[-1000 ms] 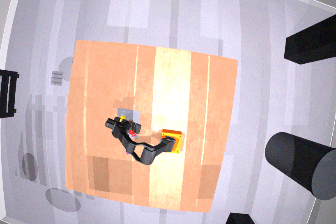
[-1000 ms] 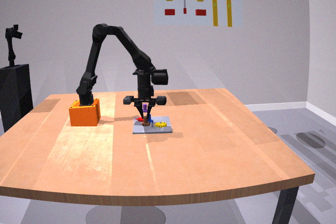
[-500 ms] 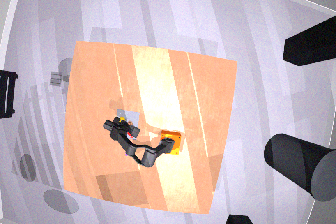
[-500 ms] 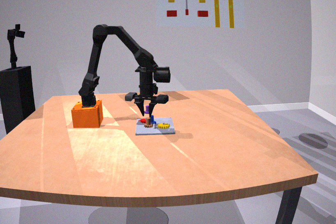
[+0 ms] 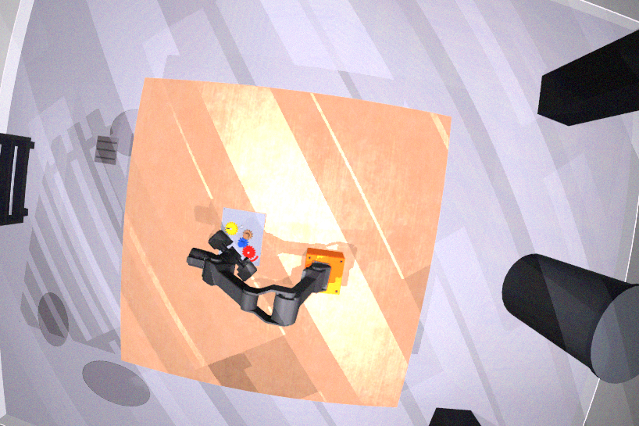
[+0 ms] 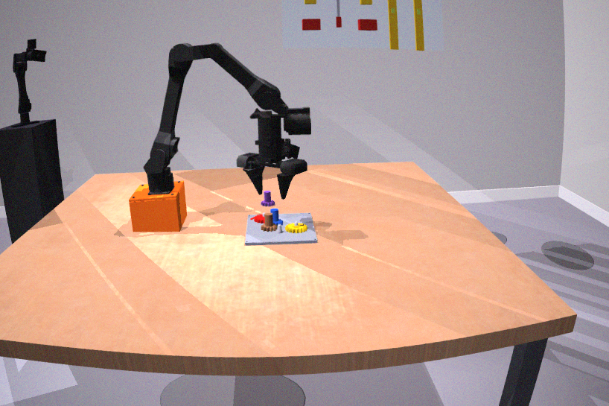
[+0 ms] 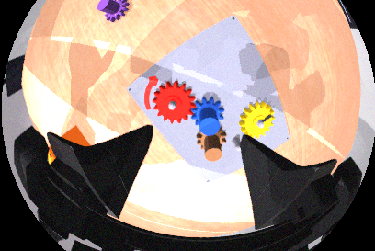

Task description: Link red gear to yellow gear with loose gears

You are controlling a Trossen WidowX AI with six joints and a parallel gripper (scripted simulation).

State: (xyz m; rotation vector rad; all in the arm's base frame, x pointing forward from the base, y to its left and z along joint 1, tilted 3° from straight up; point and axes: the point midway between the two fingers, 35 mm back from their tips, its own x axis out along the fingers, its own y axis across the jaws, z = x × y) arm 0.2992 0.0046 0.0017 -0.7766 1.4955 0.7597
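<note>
My gripper tip is 50 mm above the blue gear, 10 mm to the left of it and 10 mm short of it. Round my gripper tip: brown gear 50 mm to the right, 50 mm below, 10 mm behind; red arrow 70 mm below, 50 mm behind, 40 mm to the left; red gear 60 mm below, 20 mm to the left, 20 mm behind.
</note>
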